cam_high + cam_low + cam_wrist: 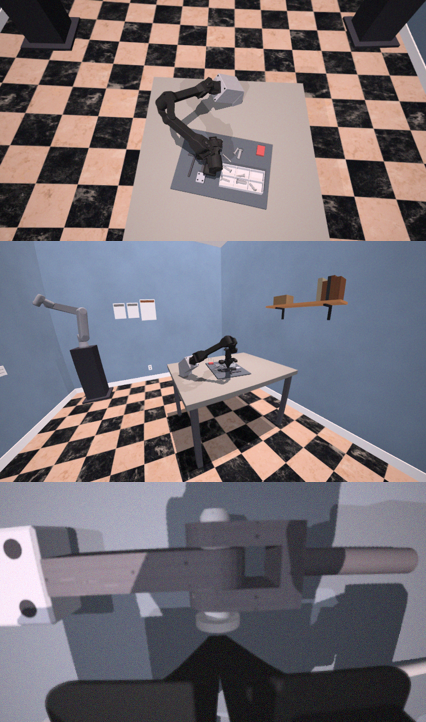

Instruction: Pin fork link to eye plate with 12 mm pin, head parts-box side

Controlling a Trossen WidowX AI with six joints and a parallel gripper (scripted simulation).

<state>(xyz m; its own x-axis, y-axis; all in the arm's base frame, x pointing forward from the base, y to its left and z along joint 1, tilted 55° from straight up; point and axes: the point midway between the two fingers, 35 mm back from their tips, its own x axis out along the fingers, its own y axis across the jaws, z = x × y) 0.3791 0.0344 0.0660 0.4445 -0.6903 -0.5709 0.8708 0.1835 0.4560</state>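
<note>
Right now my hand is 4 cm to the left of the eye plate and 3 cm above it. From my hand the other things lie so: dark fork link (3 cm behind, 3 cm to the right, 3 cm below); pin (2 cm behind, 8 cm to the left, 3 cm below); dark mat (1 cm ahead, 6 cm to the left, 4 cm below).
</note>
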